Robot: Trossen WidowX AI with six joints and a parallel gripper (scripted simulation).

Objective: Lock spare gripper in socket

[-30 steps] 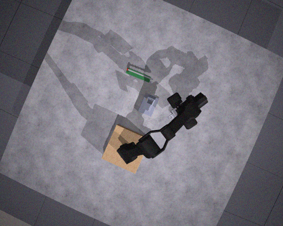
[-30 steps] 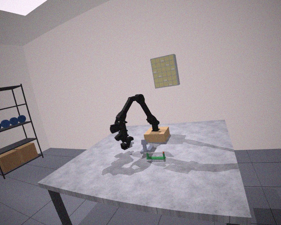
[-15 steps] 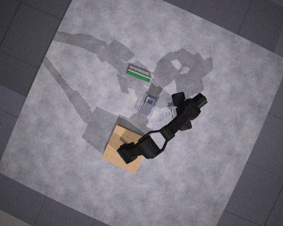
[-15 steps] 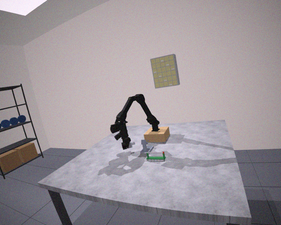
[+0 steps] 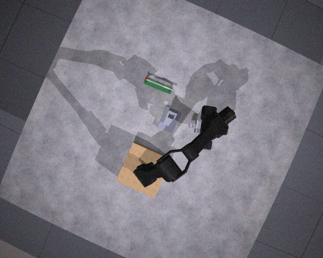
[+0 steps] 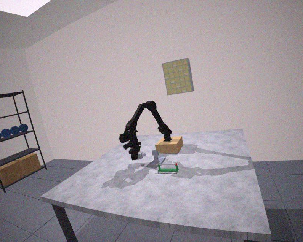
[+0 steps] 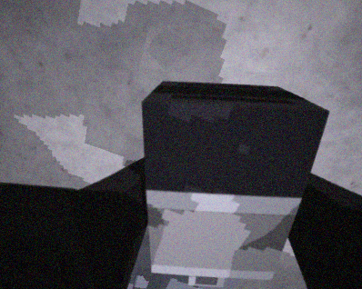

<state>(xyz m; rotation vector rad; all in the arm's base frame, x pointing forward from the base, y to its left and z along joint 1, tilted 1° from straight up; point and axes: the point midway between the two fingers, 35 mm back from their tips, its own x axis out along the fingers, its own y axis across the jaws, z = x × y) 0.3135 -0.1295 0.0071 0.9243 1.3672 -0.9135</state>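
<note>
The spare gripper lies 20 mm above my gripper tip, 10 mm to the left of it and 10 mm behind it. Round my gripper tip: green cradle 290 mm to the left, 70 mm ahead, 20 mm below; then socket mount 160 mm to the left, 40 mm behind.
</note>
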